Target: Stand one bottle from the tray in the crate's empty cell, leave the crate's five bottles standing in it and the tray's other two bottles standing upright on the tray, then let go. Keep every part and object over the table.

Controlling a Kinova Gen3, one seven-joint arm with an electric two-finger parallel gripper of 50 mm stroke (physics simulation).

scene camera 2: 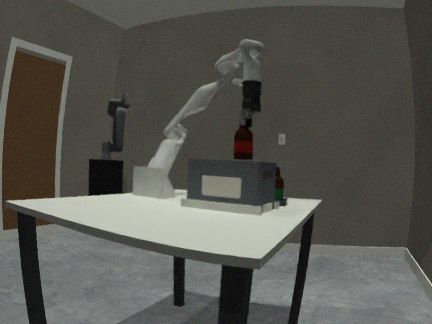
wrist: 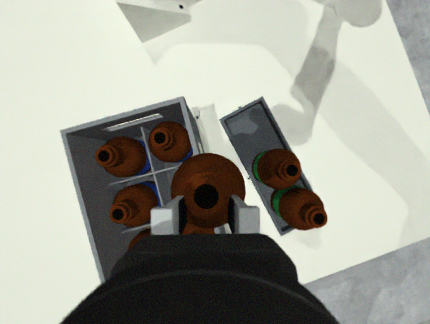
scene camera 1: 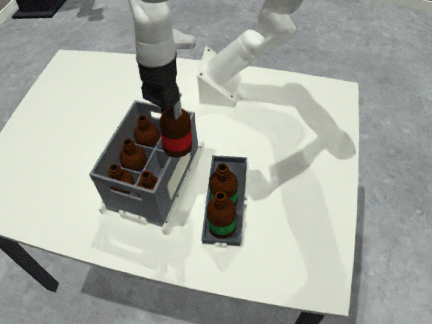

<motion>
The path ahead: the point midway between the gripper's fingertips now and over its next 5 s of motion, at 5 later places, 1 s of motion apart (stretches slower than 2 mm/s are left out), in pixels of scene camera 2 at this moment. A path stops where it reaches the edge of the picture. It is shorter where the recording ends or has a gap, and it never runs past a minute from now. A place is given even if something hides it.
The gripper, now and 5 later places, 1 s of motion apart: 246,126; 250,126; 255,119; 259,115; 246,115; 244,116
</motion>
